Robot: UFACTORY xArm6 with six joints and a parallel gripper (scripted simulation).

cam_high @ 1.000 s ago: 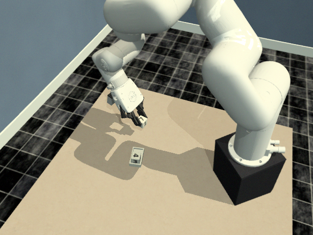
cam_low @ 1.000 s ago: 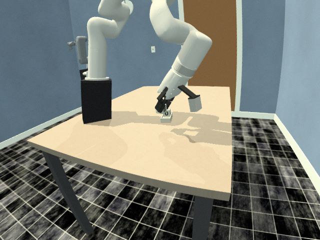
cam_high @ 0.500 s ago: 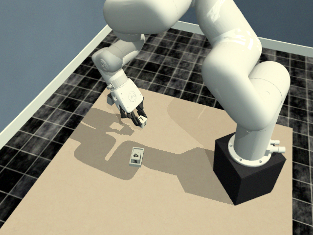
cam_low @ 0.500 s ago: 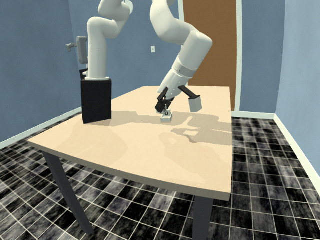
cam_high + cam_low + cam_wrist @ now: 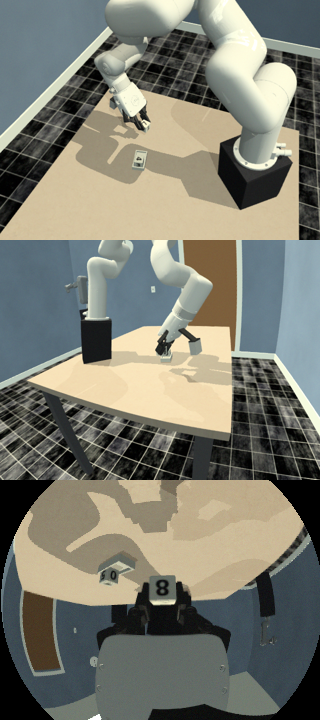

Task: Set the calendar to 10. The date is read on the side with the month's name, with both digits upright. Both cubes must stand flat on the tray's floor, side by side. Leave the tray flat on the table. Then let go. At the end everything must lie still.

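The tray is 20 mm behind my hand, 110 mm to the left of it and 80 mm below it. Also, from my hand: white cube: 10 mm behind, 20 mm below.
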